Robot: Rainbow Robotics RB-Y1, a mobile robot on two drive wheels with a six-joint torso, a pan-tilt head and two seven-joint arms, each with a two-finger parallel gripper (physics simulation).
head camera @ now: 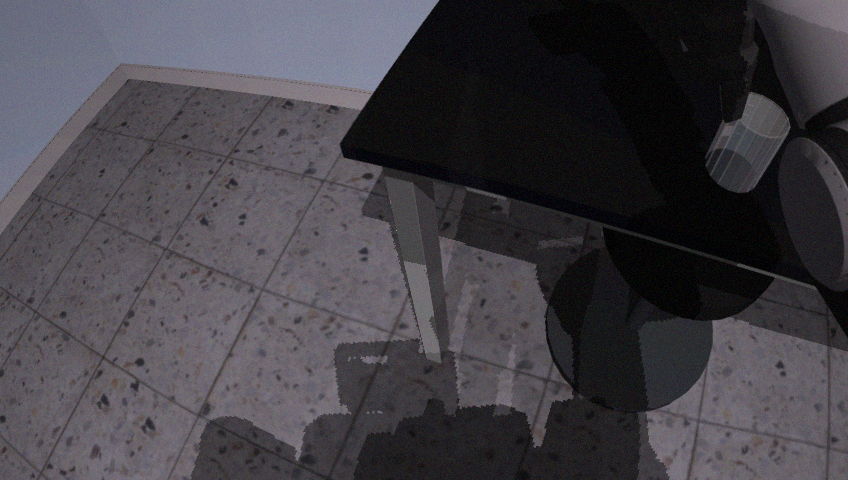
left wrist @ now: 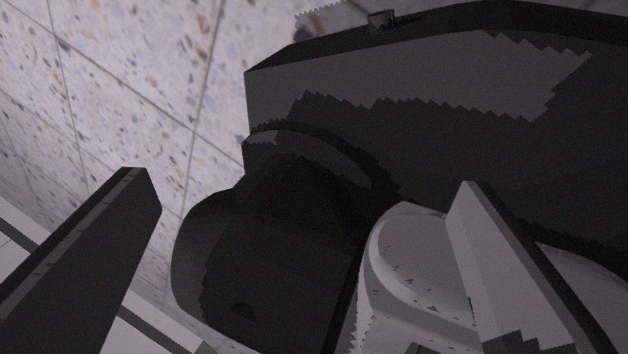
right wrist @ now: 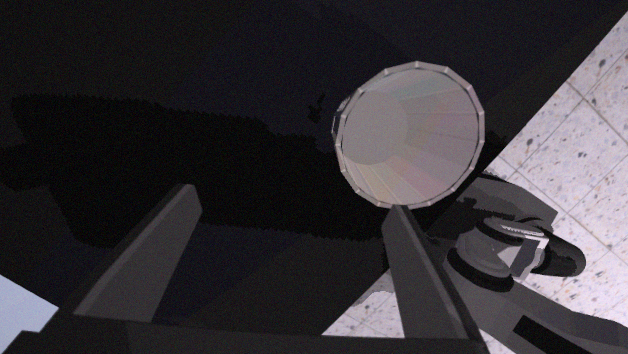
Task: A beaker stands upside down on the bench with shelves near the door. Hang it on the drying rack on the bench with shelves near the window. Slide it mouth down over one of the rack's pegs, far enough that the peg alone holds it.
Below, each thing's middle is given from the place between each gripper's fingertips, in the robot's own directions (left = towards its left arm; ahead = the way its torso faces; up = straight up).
I see the clear beaker (head camera: 741, 151) 830 mm ahead of my left hand, 540 mm to the right of it and 440 mm above it.
I see the clear beaker 50 mm behind my right hand, 40 mm to the right of it and 50 mm below it.
